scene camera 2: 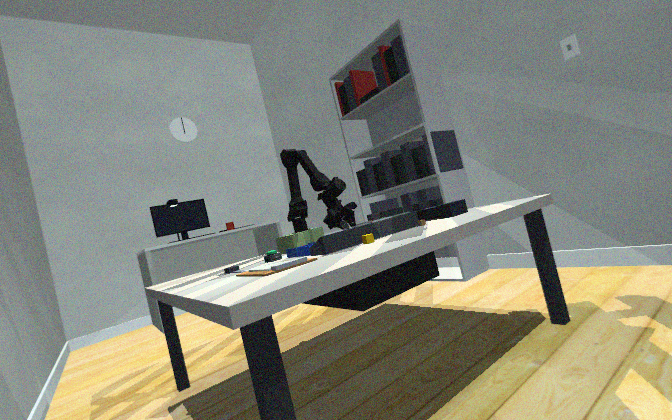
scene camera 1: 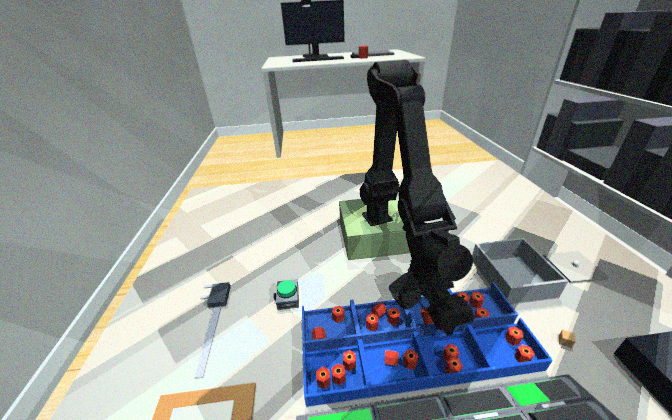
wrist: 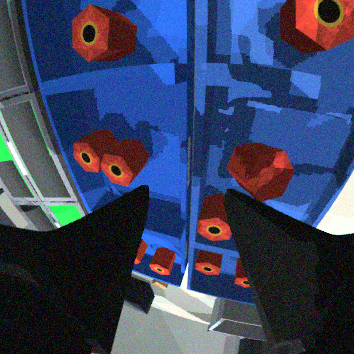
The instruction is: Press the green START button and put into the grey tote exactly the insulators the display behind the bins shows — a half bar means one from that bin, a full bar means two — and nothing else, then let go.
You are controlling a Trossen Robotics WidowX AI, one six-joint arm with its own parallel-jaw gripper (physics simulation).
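Pixels of known places: gripper, fingertip midpoint: [wrist: 187, 194]; arm's base at its link origin: [scene camera 2: 301, 231] [scene camera 1: 377, 217].
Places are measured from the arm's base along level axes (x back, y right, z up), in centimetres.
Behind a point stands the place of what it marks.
Note:
The green START button [scene camera 1: 286, 288] {x -12.4, y 27.9, z -4.4 cm} [scene camera 2: 271, 252] {x -13.3, y 29.1, z -4.9 cm} stands left of the blue bins [scene camera 1: 425, 386] {x -40.0, y 9.1, z -7.4 cm}, two rows of four holding red insulators. My gripper [scene camera 1: 427, 318] [wrist: 187, 194] {x -32.3, y 0.3, z -5.3 cm} is part open and empty, low over the third column. In the wrist view, a lying insulator [wrist: 260, 171] {x -28.5, y 2.0, z -4.9 cm} and another insulator [wrist: 214, 227] {x -31.0, y -2.6, z -5.4 cm} are ahead of and beside the right finger; a touching pair [wrist: 117, 167] {x -36.6, y 2.1, z -5.4 cm} is beyond the left finger. The grey tote [scene camera 1: 542, 292] {x -32.1, y -24.8, z -5.7 cm} is at the right; its visible inside shows no insulator. The display [scene camera 1: 410, 412] [wrist: 40, 150] shows green bars, partly cut off.
The arm stands on a green block [scene camera 1: 375, 245] {x -6.2, y 3.2, z -4.2 cm}. A caliper [scene camera 1: 218, 295] {x -7.0, y 43.2, z -6.5 cm} lies at the left, an orange frame [scene camera 1: 245, 400] {x -31.7, y 39.0, z -7.8 cm} at the front left. A wooden cube [scene camera 1: 566, 338] {x -41.7, y -20.2, z -6.4 cm} and a dark box [scene camera 1: 650, 370] {x -51.3, y -25.9, z -4.6 cm} are at the right. A yellow block [scene camera 2: 368, 238] {x -56.6, y 22.0, z -6.8 cm} stands behind the display.

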